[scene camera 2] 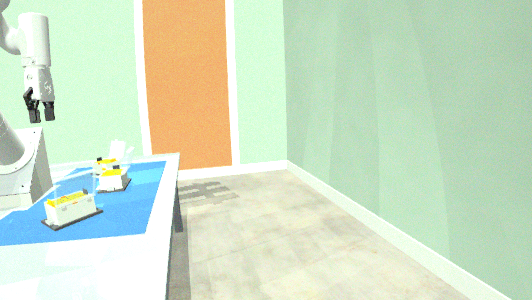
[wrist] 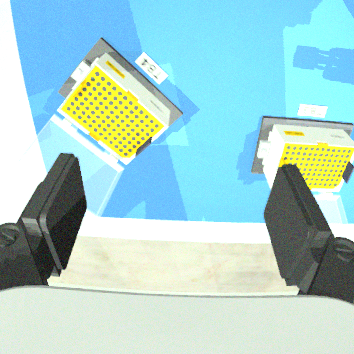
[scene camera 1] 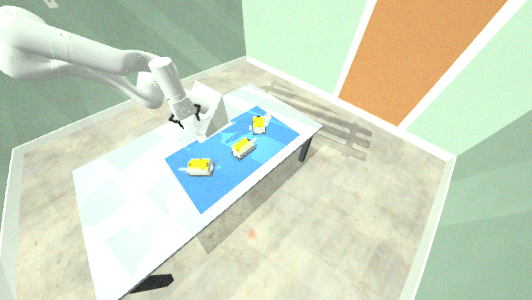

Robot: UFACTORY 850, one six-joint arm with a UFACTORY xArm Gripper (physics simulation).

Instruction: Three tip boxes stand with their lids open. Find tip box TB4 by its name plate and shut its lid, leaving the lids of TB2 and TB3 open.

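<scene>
TB4 (scene camera 1: pixel 200 168) (scene camera 2: pixel 71 209) (wrist: pixel 115 110) is a white box with a yellow perforated rack, at the left in the wrist view. Its name plate (wrist: pixel 151 68) reads TB4. Its clear lid (scene camera 1: pixel 184 169) (wrist: pixel 87 167) stands open on the side towards the robot base. TB3 (scene camera 1: pixel 243 148) (scene camera 2: pixel 113 180) (wrist: pixel 317 162), with a faint plate, is the middle box, its clear lid (wrist: pixel 332 204) open. TB2 (scene camera 1: pixel 258 125) (scene camera 2: pixel 106 163) is farthest from TB4, its lid (scene camera 1: pixel 268 118) (scene camera 2: pixel 117 149) open. My gripper (scene camera 1: pixel 190 123) (scene camera 2: pixel 42 121) (wrist: pixel 176 184) is open and empty, high above the table.
The boxes stand on a blue mat (scene camera 1: pixel 202 195) (scene camera 2: pixel 125 220) (wrist: pixel 215 60) on the white table (scene camera 1: pixel 125 200) (scene camera 2: pixel 120 265). The robot's white base (scene camera 1: pixel 215 117) (scene camera 2: pixel 37 170) stands at the table's back side, behind the mat.
</scene>
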